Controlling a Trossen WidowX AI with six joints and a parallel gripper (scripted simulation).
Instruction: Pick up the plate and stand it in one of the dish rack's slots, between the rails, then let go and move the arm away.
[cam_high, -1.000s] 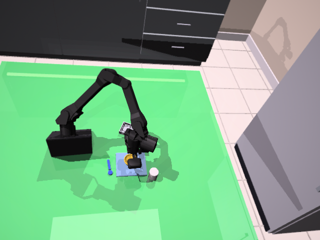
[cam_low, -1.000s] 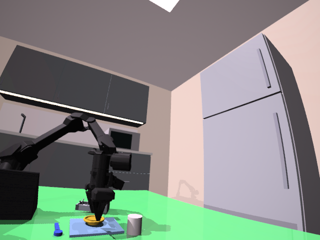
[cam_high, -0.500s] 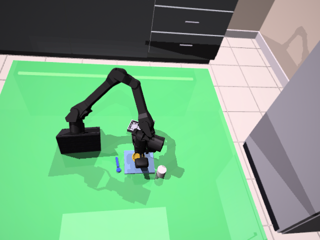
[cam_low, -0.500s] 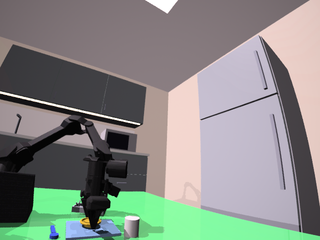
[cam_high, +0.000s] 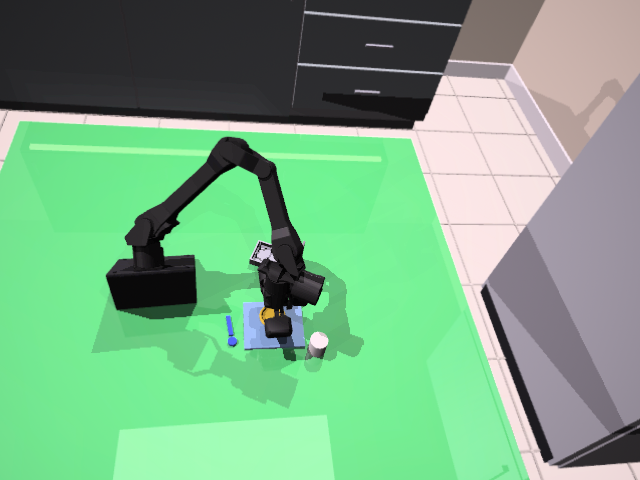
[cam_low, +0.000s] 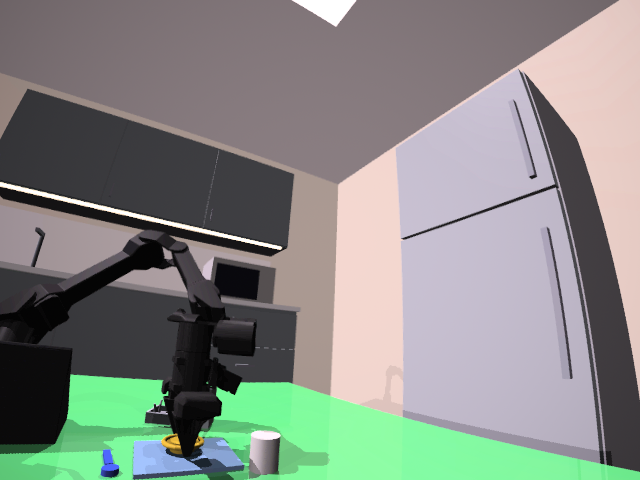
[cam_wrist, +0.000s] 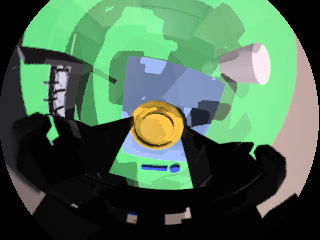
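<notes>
Right now the light blue mat is 2 cm to the right of my gripper tip. Also, from my gripper tip: white cup (9 cm ahead, 10 cm to the right, 2 cm above); then yellow plate (1 cm above); then blue spoon (11 cm behind, 2 cm to the right).
</notes>
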